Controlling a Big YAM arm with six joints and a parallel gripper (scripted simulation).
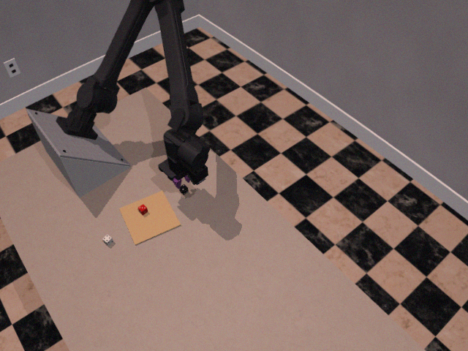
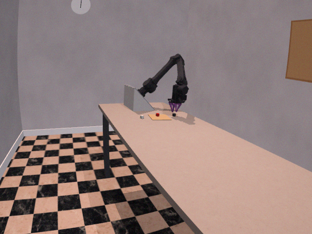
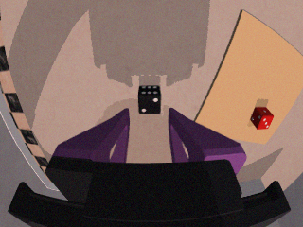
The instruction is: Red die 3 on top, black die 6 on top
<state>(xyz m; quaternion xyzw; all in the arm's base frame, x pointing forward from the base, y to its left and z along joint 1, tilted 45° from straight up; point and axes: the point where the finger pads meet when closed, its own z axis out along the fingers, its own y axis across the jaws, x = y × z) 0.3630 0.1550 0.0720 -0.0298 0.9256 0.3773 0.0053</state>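
Now: the black die 30 mm below my hand. Round my hand: orange mat (10 mm ahead, 130 mm to the right, 40 mm below); white die (10 mm ahead, 270 mm to the right, 30 mm below); red die (10 mm behind, 140 mm to the right, 30 mm below).
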